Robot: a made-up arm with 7 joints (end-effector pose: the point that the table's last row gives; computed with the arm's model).
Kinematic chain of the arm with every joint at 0, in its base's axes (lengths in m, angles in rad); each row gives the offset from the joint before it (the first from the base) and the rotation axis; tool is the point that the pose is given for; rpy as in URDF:
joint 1: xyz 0 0 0.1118 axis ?
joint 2: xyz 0 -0.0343 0.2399 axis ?
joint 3: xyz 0 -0.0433 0.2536 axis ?
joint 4: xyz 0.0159 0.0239 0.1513 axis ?
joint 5: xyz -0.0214 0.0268 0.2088 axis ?
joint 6: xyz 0 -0.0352 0.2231 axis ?
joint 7: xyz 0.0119 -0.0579 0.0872 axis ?
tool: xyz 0 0 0 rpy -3.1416 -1.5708 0
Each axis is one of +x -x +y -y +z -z.
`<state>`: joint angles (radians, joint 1 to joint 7).
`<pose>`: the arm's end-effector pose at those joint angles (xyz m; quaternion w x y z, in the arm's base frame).
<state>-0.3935 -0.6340 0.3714 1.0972 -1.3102 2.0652 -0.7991</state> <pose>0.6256 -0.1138 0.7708 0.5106 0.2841 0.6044 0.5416</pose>
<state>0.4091 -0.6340 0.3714 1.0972 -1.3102 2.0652 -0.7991</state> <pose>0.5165 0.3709 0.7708 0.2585 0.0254 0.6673 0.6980</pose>
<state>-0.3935 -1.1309 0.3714 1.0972 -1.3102 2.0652 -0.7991</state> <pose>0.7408 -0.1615 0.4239 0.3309 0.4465 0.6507 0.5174</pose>
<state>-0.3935 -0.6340 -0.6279 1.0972 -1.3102 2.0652 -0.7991</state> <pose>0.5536 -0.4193 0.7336 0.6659 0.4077 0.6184 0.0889</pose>
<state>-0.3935 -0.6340 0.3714 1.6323 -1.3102 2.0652 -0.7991</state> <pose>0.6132 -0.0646 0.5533 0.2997 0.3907 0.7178 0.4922</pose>
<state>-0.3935 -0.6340 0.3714 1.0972 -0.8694 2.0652 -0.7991</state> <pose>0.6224 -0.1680 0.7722 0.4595 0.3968 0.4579 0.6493</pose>
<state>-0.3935 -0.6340 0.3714 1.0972 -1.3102 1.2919 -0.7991</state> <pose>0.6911 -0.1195 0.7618 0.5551 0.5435 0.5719 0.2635</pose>
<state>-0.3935 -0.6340 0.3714 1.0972 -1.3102 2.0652 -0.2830</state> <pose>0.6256 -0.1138 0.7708 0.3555 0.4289 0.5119 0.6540</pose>
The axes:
joint 1: +z
joint 2: -y
joint 3: +z
joint 4: +y
joint 5: +z
joint 6: -y
joint 7: +x

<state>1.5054 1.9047 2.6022 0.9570 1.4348 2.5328 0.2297</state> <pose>-0.1497 -0.4295 -0.1088 0.6367 0.0029 -0.7316 0.2438</pose>
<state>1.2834 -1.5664 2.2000 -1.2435 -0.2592 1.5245 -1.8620</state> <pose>0.5347 0.2883 0.0752 0.0273 0.8595 0.1982 0.4703</pose>
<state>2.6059 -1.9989 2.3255 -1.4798 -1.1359 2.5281 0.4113</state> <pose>0.0279 0.4328 0.0420 0.4374 -0.6028 -0.1378 -0.6529</pose>
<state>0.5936 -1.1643 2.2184 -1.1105 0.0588 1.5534 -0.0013</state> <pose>0.7046 0.0038 0.2814 0.5054 -0.2294 0.7760 -0.2996</pose>
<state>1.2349 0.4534 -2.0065 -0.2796 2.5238 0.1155 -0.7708</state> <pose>-0.0449 -0.2586 1.2414 0.2407 -0.0630 -0.5980 -0.7619</pose>
